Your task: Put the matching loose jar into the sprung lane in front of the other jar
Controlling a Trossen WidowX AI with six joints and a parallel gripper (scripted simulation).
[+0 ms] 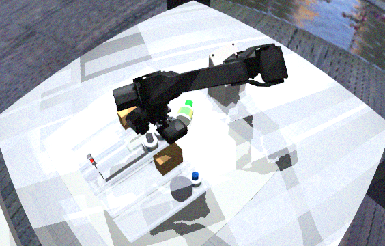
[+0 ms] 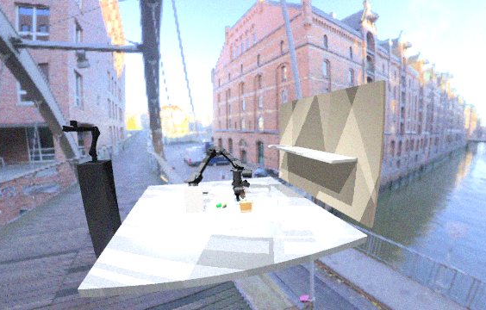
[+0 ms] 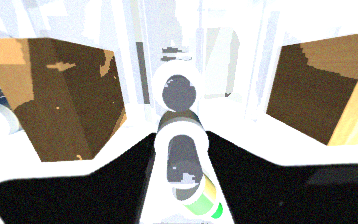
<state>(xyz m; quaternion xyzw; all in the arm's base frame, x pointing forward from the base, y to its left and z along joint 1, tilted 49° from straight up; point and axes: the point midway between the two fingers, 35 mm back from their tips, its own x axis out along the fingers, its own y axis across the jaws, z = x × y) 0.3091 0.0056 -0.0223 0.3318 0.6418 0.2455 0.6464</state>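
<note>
My gripper tip is 160 mm short of the clear pusher lane, 40 mm to the left of it and 30 mm above it. The rest, counted from my gripper tip: red mark: 220 mm ahead, 60 mm to the right, 20 mm above.
</note>
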